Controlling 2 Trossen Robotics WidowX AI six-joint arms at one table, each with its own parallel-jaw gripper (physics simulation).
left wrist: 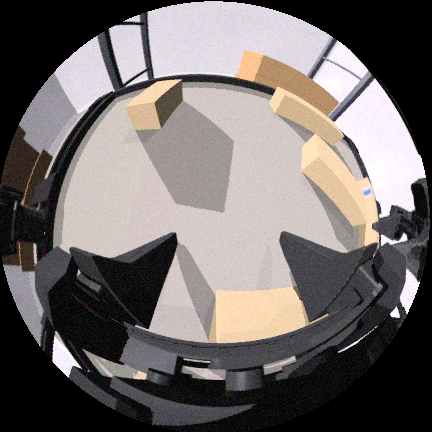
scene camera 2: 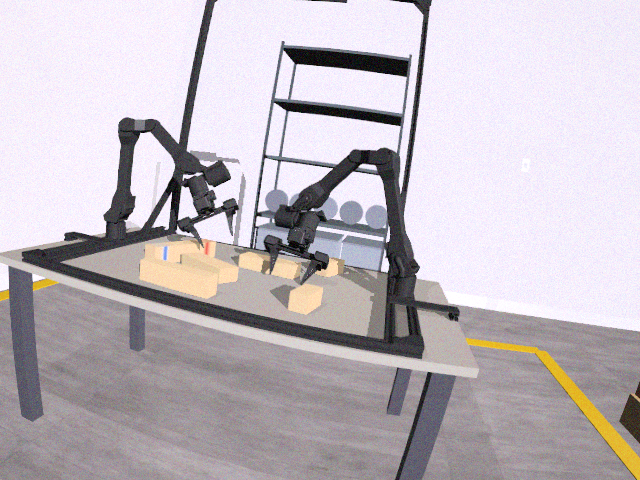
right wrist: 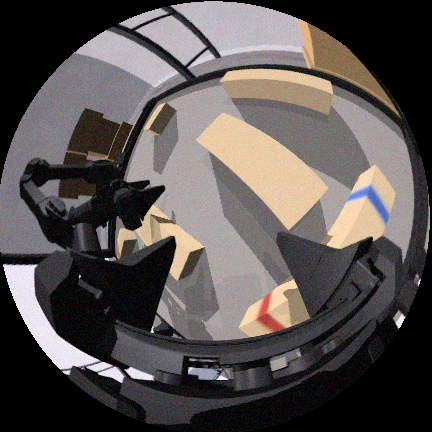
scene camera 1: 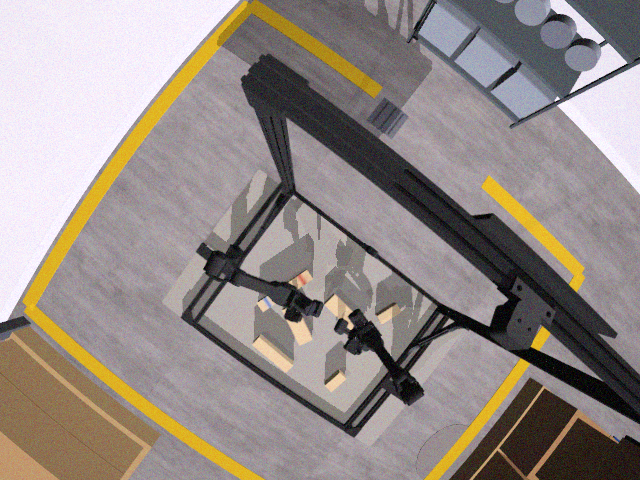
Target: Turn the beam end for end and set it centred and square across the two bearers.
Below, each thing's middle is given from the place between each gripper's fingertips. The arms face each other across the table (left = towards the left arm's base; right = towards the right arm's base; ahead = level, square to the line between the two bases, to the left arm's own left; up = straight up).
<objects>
Right now the beam [scene camera 2: 169,251] is 2 cm behind my left hand, 34 cm to the right of it and 2 cm above it.
Now: the beam 120 mm to the right of my right hand and 50 mm below it.
</objects>
